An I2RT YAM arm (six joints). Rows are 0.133 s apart.
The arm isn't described. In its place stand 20 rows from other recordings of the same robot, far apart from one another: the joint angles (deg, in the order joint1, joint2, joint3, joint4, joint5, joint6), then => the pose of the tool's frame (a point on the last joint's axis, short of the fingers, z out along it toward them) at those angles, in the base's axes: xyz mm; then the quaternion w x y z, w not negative.
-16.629 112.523 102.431 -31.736 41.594 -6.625 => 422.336 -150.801 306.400 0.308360 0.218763 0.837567 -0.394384
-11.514 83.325 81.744 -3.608 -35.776 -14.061 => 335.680 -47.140 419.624 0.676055 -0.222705 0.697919 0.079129
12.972 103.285 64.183 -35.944 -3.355 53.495 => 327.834 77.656 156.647 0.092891 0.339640 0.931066 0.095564
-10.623 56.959 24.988 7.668 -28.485 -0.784 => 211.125 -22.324 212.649 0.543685 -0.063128 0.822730 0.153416
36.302 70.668 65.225 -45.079 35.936 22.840 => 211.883 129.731 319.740 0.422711 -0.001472 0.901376 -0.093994
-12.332 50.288 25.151 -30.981 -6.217 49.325 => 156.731 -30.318 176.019 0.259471 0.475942 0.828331 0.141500
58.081 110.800 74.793 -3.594 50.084 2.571 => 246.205 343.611 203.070 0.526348 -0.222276 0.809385 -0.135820
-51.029 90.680 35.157 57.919 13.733 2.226 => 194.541 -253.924 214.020 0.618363 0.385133 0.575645 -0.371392
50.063 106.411 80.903 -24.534 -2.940 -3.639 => 263.017 316.998 231.418 0.304412 -0.432170 0.834256 0.156780
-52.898 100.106 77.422 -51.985 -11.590 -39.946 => 213.397 -270.284 229.281 0.163973 0.097826 0.981226 -0.027158
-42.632 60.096 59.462 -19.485 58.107 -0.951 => 142.252 -172.037 367.715 0.317098 0.514875 0.570762 -0.555503
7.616 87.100 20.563 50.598 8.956 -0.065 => 262.603 29.522 146.332 0.603203 -0.006392 0.797240 -0.022659
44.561 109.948 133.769 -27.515 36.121 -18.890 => 308.636 274.490 508.880 0.684246 -0.184367 0.701449 -0.076063
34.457 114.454 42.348 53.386 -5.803 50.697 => 299.164 209.645 103.990 0.400692 0.085444 0.807681 0.424024
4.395 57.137 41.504 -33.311 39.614 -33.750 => 196.629 -7.653 250.532 0.238747 -0.175610 0.871557 -0.390575
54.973 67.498 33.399 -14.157 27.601 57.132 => 143.079 175.397 190.982 0.378113 0.102068 0.905643 0.162553
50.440 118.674 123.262 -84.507 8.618 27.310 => 262.181 308.997 317.019 0.115181 -0.192672 0.974474 -0.003281
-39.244 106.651 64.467 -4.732 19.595 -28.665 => 295.211 -256.562 167.830 0.211725 0.146714 0.906919 -0.333384
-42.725 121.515 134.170 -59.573 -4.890 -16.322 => 339.009 -308.972 370.824 0.338755 0.196983 0.908327 -0.146240
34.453 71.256 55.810 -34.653 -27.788 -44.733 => 200.854 157.928 275.152 0.350115 -0.644691 0.650935 0.195134
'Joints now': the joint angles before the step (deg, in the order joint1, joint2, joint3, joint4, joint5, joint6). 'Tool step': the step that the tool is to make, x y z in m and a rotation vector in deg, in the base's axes. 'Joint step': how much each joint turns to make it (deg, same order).
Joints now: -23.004, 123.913, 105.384, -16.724, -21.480, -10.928
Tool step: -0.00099, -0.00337, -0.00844, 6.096, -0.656, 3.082
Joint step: -0.814, 0.775, -0.688, 0.793, -6.576, 2.746
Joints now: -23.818, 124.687, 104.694, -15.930, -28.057, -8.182
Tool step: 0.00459, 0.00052, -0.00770, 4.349, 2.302, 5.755
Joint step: -0.126, 2.767, 3.938, -5.801, -6.503, -1.460
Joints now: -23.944, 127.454, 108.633, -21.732, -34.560, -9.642
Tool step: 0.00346, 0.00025, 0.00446, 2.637, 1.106, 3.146
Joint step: -0.023, 1.756, 4.487, -5.294, -3.668, -0.810
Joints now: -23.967, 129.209, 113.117, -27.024, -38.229, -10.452
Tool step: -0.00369, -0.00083, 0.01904, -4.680, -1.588, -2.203
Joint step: -0.026, -2.010, 0.501, -0.070, 4.045, -1.547
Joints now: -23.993, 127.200, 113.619, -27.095, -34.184, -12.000
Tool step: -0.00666, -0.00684, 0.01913, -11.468, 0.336, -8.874
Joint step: -0.177, -2.552, -0.183, 0.602, 13.444, -3.063
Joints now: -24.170, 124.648, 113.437, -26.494, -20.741, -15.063
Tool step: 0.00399, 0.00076, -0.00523, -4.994, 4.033, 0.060
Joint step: 0.546, 1.823, 2.919, -4.273, 4.304, -4.737
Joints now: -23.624, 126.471, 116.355, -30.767, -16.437, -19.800
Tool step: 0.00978, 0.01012, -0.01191, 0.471, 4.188, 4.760
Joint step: 1.357, 3.420, 4.448, -6.067, -1.649, -3.360
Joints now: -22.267, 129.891, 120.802, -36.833, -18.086, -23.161
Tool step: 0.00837, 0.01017, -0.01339, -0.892, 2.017, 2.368
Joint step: 1.420, 1.959, 0.890, -1.047, 0.501, -1.854
